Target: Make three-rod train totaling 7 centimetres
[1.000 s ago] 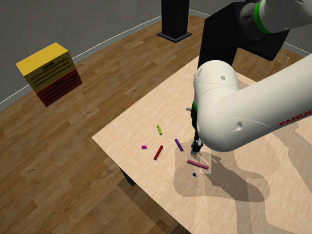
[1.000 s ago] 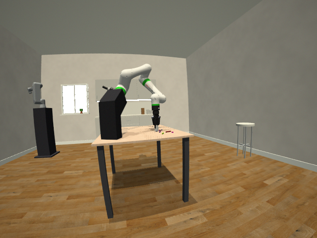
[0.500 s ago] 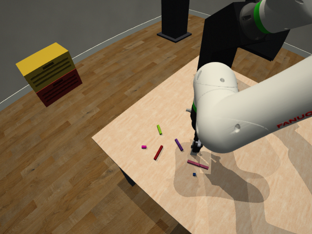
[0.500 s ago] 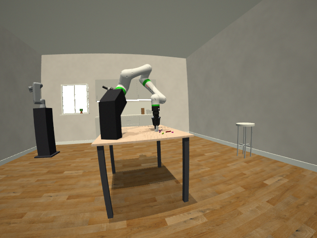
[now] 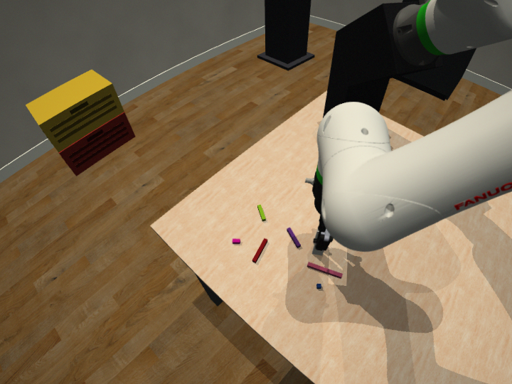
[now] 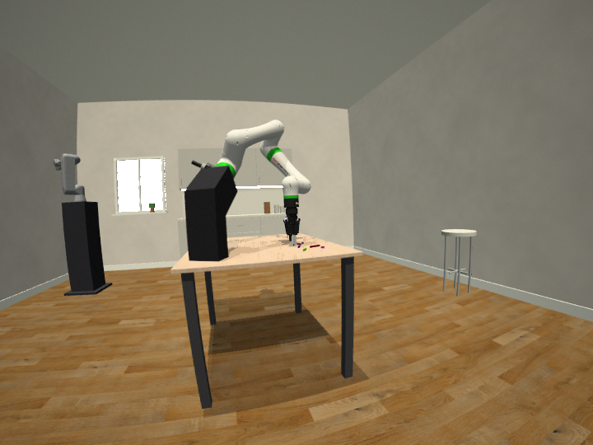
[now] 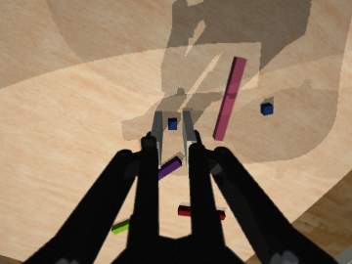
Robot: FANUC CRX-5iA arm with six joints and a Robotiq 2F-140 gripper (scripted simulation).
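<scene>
My gripper is now 30 mm above the blue cube. Round my hand: red rod (110 mm ahead, 100 mm to the right, 30 mm below); then pink rod (40 mm ahead, 50 mm to the left, 30 mm below); then purple rod (20 mm ahead, 70 mm to the right, 30 mm below).
</scene>
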